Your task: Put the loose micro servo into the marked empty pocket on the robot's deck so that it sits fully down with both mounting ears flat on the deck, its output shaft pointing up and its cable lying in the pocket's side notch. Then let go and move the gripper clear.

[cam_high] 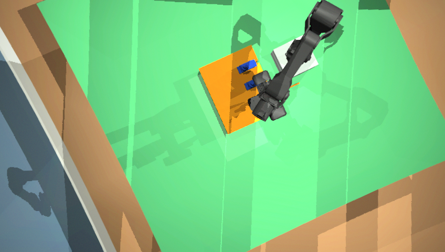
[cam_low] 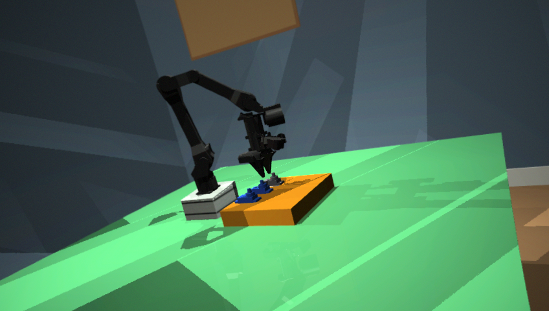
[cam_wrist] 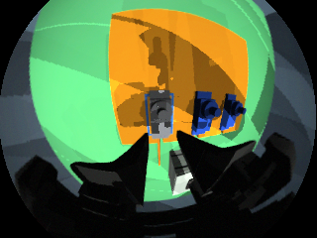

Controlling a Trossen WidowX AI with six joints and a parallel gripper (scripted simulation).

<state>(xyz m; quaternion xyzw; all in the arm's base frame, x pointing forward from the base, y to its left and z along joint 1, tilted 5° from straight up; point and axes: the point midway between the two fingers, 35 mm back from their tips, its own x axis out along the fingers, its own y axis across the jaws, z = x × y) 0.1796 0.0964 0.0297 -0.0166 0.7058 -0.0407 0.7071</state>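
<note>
Right now the yellow deck is 120 mm ahead of my gripper tip, 80 mm to the right of it and 60 mm below it.
</note>
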